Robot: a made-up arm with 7 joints. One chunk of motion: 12 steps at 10 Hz.
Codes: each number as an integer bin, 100 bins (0 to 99) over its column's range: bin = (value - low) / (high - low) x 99, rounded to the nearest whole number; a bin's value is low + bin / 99 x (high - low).
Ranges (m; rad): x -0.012..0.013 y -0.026..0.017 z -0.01..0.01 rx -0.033..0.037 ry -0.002..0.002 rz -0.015..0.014
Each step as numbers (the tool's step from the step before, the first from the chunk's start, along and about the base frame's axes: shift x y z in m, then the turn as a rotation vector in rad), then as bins.
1 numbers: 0.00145 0.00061 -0.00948 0.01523 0.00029 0.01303
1 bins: 53 61 3 68 57 96
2 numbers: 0.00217 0.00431 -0.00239 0.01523 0.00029 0.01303
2 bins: 56 70 38 68 57 96
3 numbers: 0.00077 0.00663 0.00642 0.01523 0.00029 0.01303
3 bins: 51 75 81 68 57 96
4 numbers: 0.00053 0.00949 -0.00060 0.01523 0.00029 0.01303
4 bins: 50 82 47 68 57 96
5 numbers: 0.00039 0.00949 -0.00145 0.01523 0.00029 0.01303
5 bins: 49 82 42 68 57 96
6 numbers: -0.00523 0.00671 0.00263 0.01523 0.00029 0.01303
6 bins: 27 75 63 68 57 96
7 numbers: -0.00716 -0.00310 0.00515 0.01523 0.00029 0.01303
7 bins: 19 53 75 68 57 96
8 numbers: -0.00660 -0.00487 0.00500 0.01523 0.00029 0.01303
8 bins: 21 49 74 68 57 96
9 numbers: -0.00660 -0.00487 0.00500 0.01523 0.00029 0.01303
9 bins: 21 49 74 68 57 96
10 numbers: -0.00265 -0.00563 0.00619 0.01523 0.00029 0.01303
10 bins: 37 47 80 68 57 96
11 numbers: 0.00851 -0.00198 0.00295 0.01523 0.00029 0.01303
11 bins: 81 55 64 68 57 96
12 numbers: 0.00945 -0.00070 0.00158 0.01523 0.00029 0.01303
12 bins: 85 58 57 68 57 96
